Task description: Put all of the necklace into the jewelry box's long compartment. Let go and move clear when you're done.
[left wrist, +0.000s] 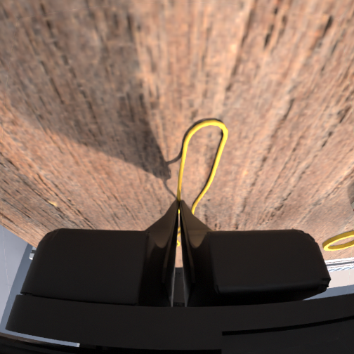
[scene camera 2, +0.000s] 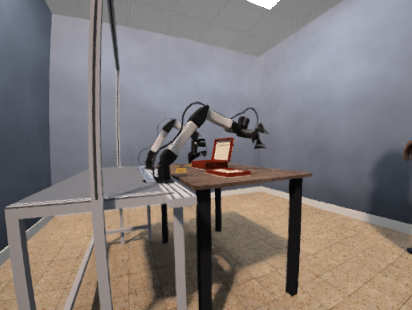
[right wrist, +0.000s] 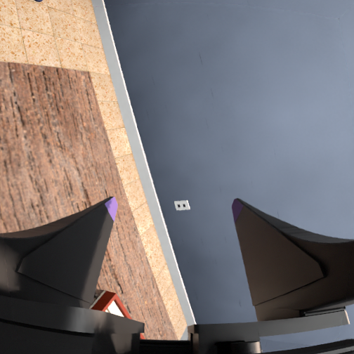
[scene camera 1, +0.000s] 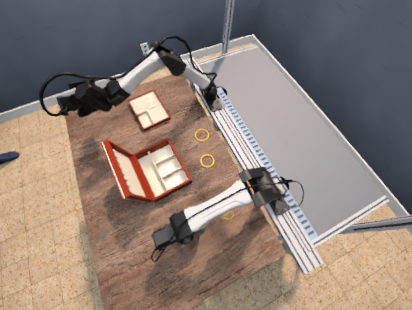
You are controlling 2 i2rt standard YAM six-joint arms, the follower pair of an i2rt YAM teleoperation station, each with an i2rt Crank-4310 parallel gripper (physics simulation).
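Frame: origin at the left arm's base, x ahead, y left, z up, level; millimetres.
Seen in the pictures: left gripper, fingertip midpoint: [scene camera 2: 189, 163]; right gripper, fingertip midpoint: [scene camera 2: 268, 140]; left arm's base at its link origin: [scene camera 2: 149, 169]; right arm's base at its link origin: [scene camera 2: 163, 180] [scene camera 1: 210, 97].
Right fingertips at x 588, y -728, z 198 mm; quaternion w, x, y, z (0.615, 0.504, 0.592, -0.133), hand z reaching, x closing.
Observation:
Offsets run from my right fingertips to a thing's top centre. "spot": to the spot under its first point.
The thin yellow necklace {dx -285, dy +718, dz -165 mm} [scene camera 1: 228, 216] [left wrist: 209, 123] lies on the wooden table; its rounded loop shows ahead of my left fingertips in the left wrist view. My left gripper [left wrist: 178, 203] is shut on one strand, low at the table; the other strand runs past the right-hand fingertip in the picture. Its fingertips are hidden in scene camera 1. The red jewelry box [scene camera 1: 172, 190] [scene camera 2: 210, 164] stands open; its long compartment {spot: dx -129, dy +426, dz -182 mm} [scene camera 1: 151, 175] lies beside the hinged lid, next to several smaller ones. My right gripper [scene camera 2: 264, 139] [right wrist: 174, 200] is open and empty, raised high beyond the tray.
A shallow red tray {dx -237, dy +72, dz -162 mm} [scene camera 1: 158, 124] [scene camera 2: 235, 173] with cream compartments lies above the box in scene camera 1. Two yellow rings {dx -430, dy +326, dz -183 mm} [scene camera 1: 202, 129] {dx -392, dy +468, dz -182 mm} [scene camera 1: 207, 155] lie between the box and the metal rail; part of one ring [left wrist: 327, 246] shows in the left wrist view.

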